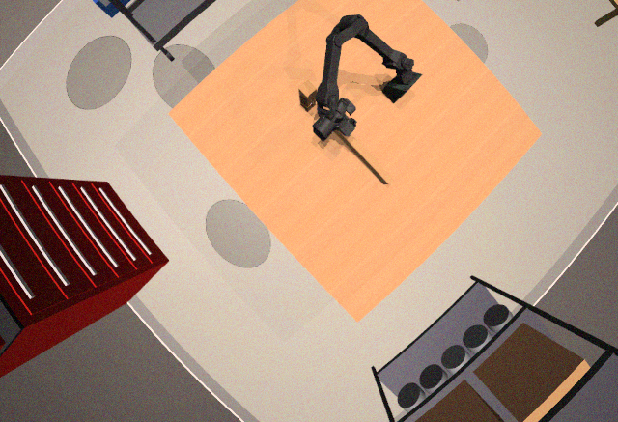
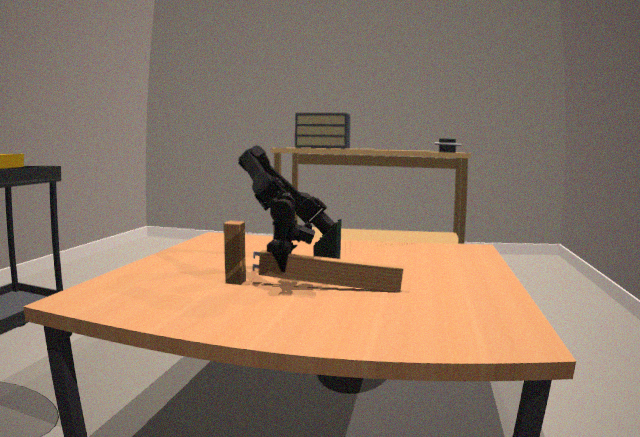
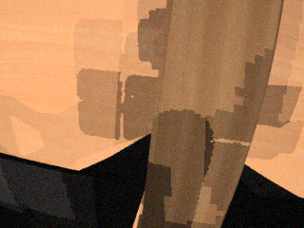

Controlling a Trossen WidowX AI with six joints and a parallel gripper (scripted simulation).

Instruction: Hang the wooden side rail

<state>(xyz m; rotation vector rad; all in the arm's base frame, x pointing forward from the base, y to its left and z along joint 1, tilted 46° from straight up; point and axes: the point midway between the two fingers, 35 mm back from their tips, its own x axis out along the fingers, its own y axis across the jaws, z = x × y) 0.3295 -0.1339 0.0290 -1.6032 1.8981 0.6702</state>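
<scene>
Now: gripper tip 1 cm past the headboard post, 15 cm to the left of it and 5 cm below it.
</scene>
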